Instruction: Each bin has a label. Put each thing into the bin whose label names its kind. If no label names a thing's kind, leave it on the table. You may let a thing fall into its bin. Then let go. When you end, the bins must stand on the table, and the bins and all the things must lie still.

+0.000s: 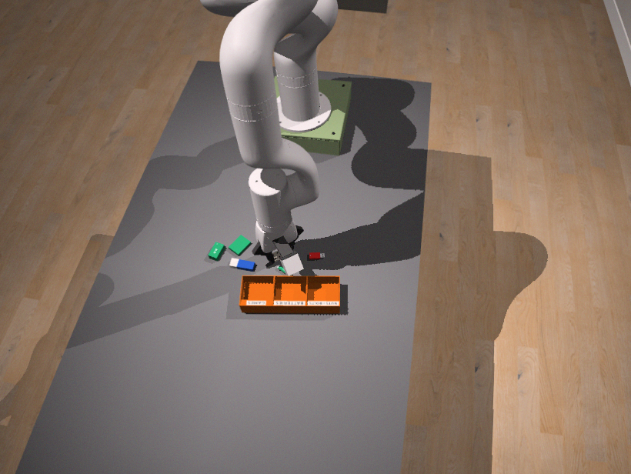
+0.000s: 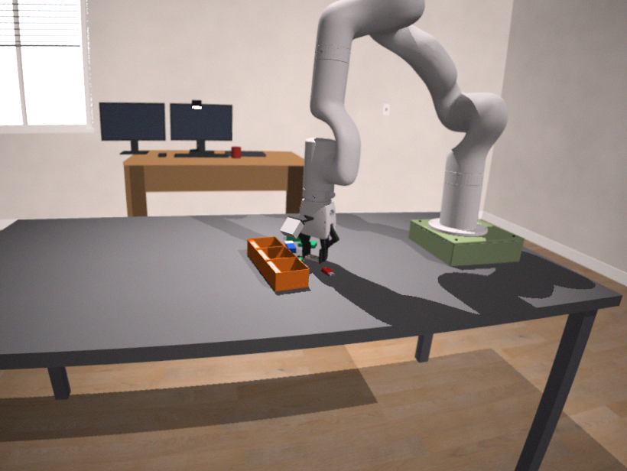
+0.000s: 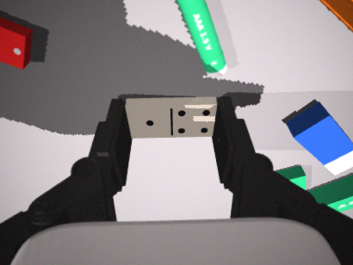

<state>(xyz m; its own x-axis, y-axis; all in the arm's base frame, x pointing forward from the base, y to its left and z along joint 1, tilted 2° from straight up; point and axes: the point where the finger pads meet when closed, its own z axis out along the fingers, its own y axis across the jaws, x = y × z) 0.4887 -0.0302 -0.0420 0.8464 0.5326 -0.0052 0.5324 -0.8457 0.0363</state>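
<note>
My gripper is now 5 cm short of the green cylindrical battery, 2 cm to the right of it and 2 cm above it. The rest, counted from my hand: eraser: 4 cm ahead, 11 cm to the right, 1 cm below; white domino: 1 cm below; red USB stick: 10 cm to the left, 2 cm below.
</note>
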